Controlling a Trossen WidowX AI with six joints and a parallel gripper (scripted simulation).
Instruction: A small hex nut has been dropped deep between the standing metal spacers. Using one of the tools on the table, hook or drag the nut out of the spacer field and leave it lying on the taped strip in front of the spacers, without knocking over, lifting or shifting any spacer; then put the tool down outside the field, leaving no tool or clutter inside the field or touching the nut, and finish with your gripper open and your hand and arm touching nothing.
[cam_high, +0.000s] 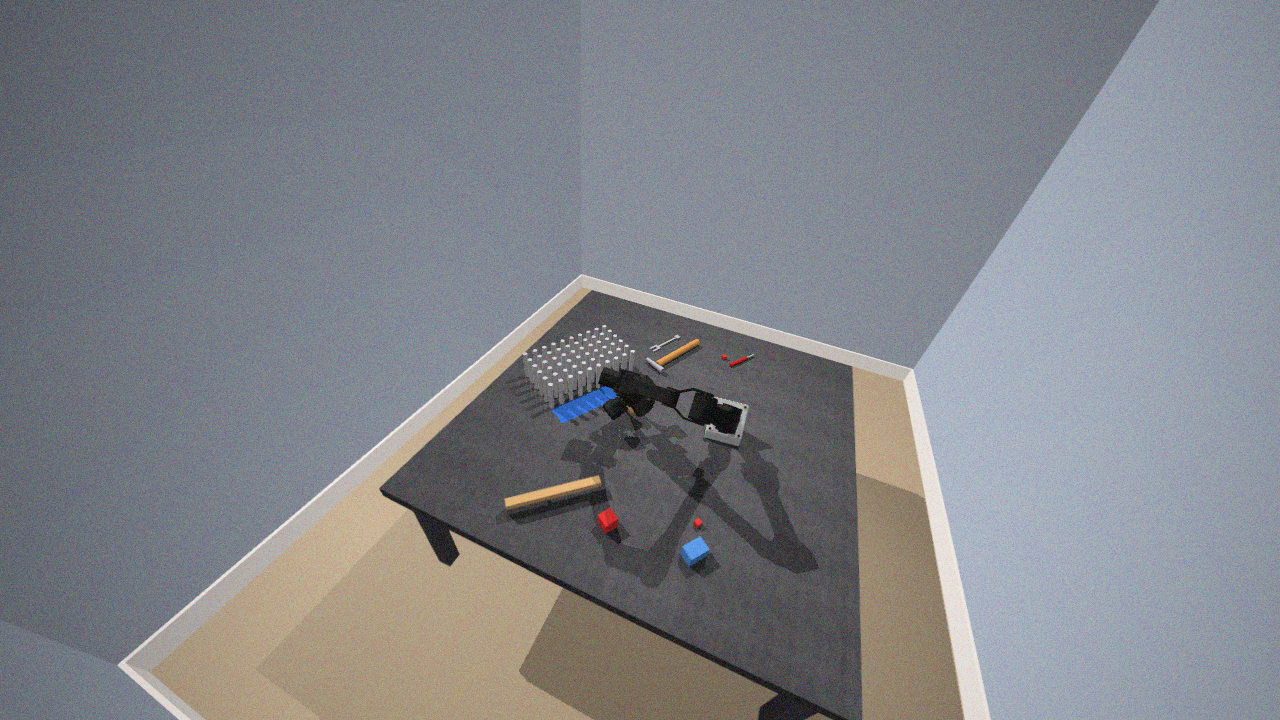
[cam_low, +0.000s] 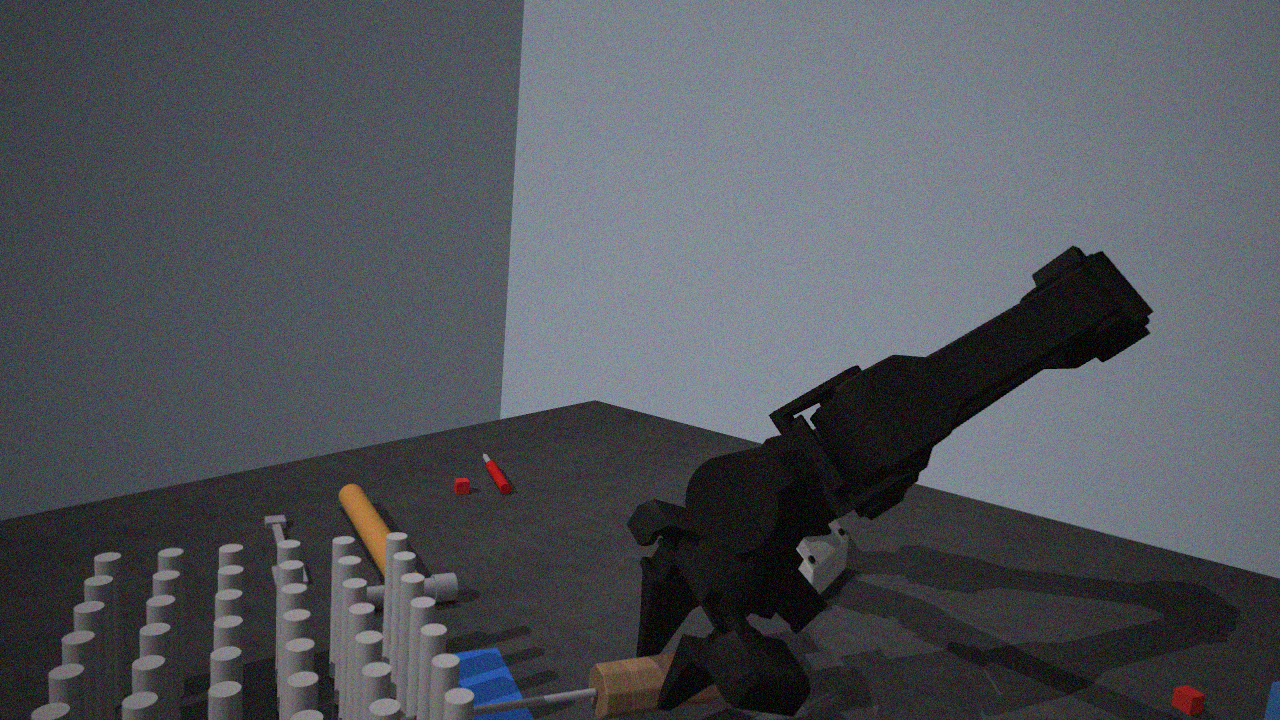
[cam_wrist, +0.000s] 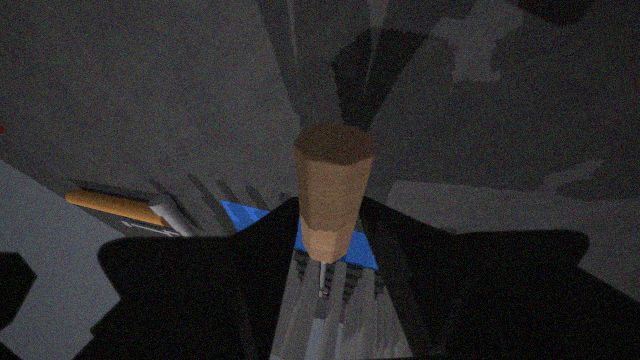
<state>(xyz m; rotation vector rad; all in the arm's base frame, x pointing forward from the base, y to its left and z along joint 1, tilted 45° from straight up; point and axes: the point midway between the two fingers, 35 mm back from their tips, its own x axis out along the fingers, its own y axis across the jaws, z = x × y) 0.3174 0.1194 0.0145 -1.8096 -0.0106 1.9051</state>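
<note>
Right now the blue taped strip is 12 cm ahead of my gripper tip, 4 cm below it and 2 cm to the right of it. Also, from my gripper tip: blue cube 39 cm behind, 37 cm to the left, 2 cm below; then small wrench 45 cm to the right, 5 cm ahead, 3 cm below; then brown-handled screwdriver 9 cm ahead, 4 cm to the right.
</note>
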